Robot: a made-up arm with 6 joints.
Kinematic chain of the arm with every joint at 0, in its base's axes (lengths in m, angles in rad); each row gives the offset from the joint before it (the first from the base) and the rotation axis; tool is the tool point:
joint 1: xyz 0 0 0.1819 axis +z
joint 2: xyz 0 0.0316 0 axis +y
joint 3: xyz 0 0 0.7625 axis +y
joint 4: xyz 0 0 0.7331 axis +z
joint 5: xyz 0 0 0 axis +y
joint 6: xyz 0 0 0.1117 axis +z
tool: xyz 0 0 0
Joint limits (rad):
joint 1: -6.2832..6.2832
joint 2: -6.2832..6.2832
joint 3: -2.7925..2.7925
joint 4: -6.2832..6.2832
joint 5: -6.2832..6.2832
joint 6: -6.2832..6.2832
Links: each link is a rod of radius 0.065 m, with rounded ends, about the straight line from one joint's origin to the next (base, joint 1, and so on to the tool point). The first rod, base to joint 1, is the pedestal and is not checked.
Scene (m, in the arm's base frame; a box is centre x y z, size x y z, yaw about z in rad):
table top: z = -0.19
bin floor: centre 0.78 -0.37 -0.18 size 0.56 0.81 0.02 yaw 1
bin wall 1: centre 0.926 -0.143 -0.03 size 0.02 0.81 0.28 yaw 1
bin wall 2: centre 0.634 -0.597 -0.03 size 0.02 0.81 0.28 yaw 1
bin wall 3: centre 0.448 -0.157 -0.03 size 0.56 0.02 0.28 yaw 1
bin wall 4: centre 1.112 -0.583 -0.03 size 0.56 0.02 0.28 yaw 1
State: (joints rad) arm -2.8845 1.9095 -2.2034 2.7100 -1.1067 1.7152
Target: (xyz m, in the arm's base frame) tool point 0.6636 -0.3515 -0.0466
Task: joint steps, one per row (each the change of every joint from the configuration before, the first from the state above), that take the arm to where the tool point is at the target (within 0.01 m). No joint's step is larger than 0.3 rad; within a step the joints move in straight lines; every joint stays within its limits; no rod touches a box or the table.
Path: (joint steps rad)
1: -0.0820 -0.2962 0.0011 0.0093 0.0354 0.0000
2: -0.0820 -0.2963 0.0011 0.0094 0.0354 0.0000
3: -0.0820 -0.2962 0.0011 0.0093 0.0354 0.0000
4: -0.0820 -0.2963 0.0011 0.0094 0.0354 0.0000
5: -0.0820 -0.2962 0.0010 0.0093 0.0354 0.0000
6: -0.0820 -0.2963 0.0011 0.0093 0.0354 0.0000
7: -0.0820 -0.2962 0.0011 0.0094 0.0354 0.0000
8: -0.0820 -0.2963 0.0011 0.0093 0.0354 0.0000
9: -0.0820 -0.2962 0.0011 0.0093 0.0354 0.0000

